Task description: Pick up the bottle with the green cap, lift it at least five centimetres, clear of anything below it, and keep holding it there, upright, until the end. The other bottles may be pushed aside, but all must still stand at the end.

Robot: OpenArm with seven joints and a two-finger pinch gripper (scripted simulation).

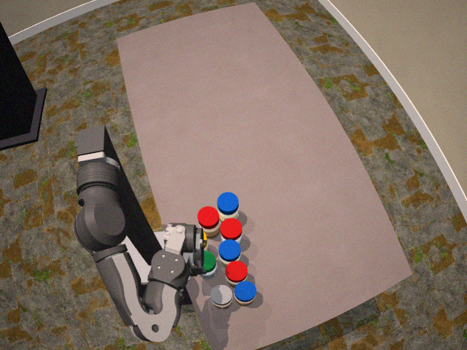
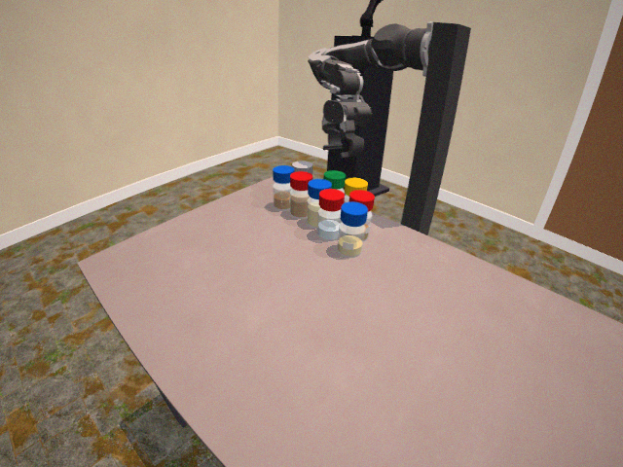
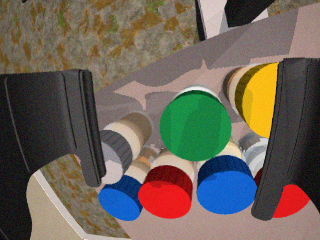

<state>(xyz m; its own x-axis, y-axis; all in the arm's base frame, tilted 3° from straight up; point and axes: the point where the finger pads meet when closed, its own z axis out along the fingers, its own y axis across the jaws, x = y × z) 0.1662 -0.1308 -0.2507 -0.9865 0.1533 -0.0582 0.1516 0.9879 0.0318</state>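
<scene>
My gripper is now 11 cm above the red-capped bottle, 10 cm short of it and 8 cm to the right of it.
</scene>
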